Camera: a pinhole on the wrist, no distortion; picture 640 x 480 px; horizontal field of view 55.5 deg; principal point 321.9 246.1 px. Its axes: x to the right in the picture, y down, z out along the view. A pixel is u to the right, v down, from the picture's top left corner.
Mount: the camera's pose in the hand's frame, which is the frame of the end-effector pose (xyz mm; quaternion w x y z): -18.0 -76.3 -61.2 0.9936 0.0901 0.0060 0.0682
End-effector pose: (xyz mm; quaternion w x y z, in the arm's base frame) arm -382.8 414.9 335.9 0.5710 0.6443 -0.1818 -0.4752
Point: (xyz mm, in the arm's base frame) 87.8 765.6 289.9
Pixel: behind the camera
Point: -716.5 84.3 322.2
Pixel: 473.8 403.0
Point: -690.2 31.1 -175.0
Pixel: outside the picture
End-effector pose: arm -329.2 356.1 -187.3 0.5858 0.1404 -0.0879 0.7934
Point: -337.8 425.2 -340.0
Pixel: behind the camera
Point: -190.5 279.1 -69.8
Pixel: 164.8 291.0
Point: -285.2 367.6 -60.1
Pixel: 536.6 448.4
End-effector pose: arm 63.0 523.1 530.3 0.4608 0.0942 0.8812 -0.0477
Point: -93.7 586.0 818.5
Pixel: behind the camera
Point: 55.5 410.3 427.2
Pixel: outside the picture
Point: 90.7 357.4 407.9
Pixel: 543.9 69.4
